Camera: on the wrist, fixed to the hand. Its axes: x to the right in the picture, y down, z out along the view.
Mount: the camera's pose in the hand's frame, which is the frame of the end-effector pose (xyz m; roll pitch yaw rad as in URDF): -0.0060 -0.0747 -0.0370 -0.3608 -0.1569 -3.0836
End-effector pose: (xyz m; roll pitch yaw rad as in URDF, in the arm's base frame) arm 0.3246 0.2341 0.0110 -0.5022 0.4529 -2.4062
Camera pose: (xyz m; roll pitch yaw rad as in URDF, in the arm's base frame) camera 0.2716 0.2984 0.0168 0.1617 -0.6180 0.7047
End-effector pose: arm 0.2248 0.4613 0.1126 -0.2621 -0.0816 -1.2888
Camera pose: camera 0.1450 0.4430 0.0958 -0.0942 -0.0849 1.8677
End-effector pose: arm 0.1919 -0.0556 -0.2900 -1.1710 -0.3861 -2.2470
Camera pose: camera 0.1589 0.0042 -0.2419 0.7739 0.2694 0.7681
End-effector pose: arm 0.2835 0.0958 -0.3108 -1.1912 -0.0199 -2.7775
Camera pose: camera 0.2680 0.1563 -0.2553 0.8394 -0.0916 0.2393
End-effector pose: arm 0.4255 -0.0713 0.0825 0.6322 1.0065 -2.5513
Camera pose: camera 0.4587 -0.0028 0.0480 -1.2475 -1.0812 0.8893
